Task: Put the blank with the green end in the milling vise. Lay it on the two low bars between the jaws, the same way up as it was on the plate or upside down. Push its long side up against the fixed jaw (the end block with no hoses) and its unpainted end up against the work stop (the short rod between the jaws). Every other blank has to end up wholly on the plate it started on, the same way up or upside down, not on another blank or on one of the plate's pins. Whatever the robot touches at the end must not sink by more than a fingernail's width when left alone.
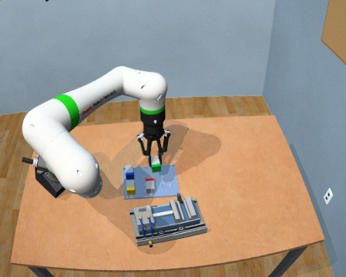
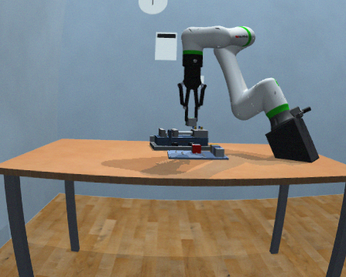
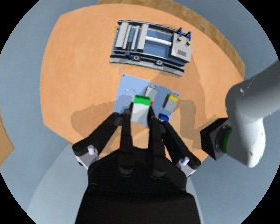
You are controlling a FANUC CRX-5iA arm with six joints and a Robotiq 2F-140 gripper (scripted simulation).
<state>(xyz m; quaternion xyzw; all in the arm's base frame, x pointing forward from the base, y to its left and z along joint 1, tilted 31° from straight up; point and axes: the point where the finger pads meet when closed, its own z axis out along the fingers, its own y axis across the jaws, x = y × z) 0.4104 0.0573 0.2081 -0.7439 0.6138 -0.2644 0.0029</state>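
Right now the grey jaw block is 60 mm ahead of my hand, 210 mm to the right of it and 110 mm below it. Also, from my hand: red-ended blank (30 mm behind, 20 mm to the right, 160 mm below); plate (30 mm behind, 20 mm to the left, 180 mm below); green-ended blank (30 mm below).
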